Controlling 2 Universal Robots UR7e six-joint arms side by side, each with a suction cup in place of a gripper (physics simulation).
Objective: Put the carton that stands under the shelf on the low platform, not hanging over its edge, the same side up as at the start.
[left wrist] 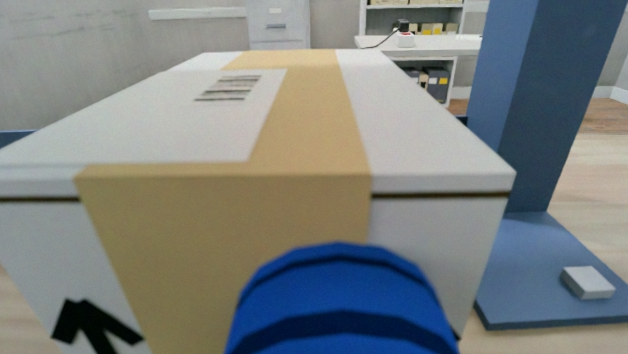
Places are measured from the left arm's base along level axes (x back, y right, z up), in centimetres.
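Pixels of known places: left end effector, tool point: [334,259].
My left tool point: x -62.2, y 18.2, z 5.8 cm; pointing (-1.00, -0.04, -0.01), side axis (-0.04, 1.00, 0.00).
Note:
For each thing: its middle in the pictures, then the offset to it from my left tool point. "pt": a spot on its surface instead.
- white carton, surface spot: [430,240] pt dx +1.6, dy +1.7, dz +2.0 cm
- blue right post, surface spot: [530,100] pt dx -9.5, dy +9.4, dz +1.3 cm
- post's blue base plate, surface spot: [540,270] pt dx -5.1, dy +9.5, dz -5.3 cm
- small grey block, surface spot: [588,282] pt dx -3.9, dy +10.7, dz -4.8 cm
- blue rail, surface spot: [15,137] pt dx -10.8, dy -19.5, dz -1.0 cm
The white carton [430,240] with a tan tape strip fills much of the left wrist view. Its top, with a label of dark bars, faces up, and a black arrow on its near side points up. It stands beside the blue right post [530,100] of the shelf. My left suction cup [340,250], blue and ribbed, is pressed against the taped near side, its bellows looking squashed; it appears to be holding the carton. The contact itself and the carton's lower edge are hidden. The low platform and my right suction cup do not show.
The post's blue base plate [540,270] with a small grey block [588,282] lies at the right, close beside the carton. Part of a blue rail [15,137] shows behind at the left. A white desk [435,46] and a grey cabinet [278,30] stand far back.

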